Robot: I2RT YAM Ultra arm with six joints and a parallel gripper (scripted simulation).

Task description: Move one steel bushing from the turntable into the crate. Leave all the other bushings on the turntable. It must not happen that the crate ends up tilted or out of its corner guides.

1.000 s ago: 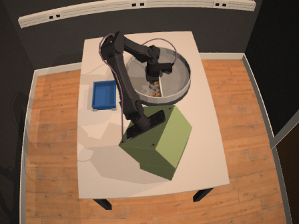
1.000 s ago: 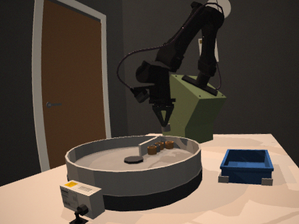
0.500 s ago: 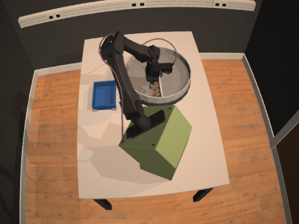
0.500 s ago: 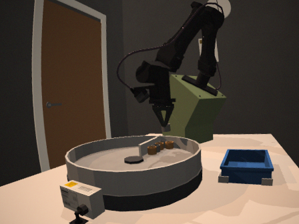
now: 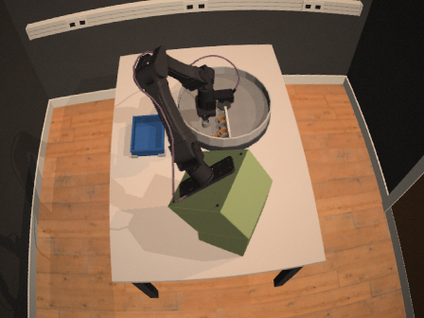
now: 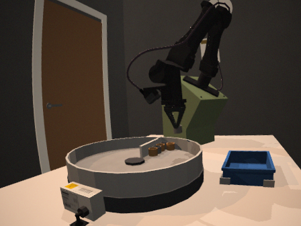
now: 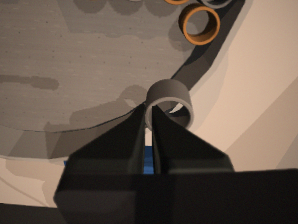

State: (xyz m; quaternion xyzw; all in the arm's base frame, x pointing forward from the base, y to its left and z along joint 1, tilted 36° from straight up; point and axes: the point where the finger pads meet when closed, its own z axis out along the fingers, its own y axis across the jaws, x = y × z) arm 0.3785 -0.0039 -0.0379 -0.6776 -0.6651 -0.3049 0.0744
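Now: hand 3 cm short of the blue crate, 25 cm to the right of it and 13 cm above it. Also, from my hand: grey round turntable 14 cm ahead, 9 cm to the right, 10 cm below.
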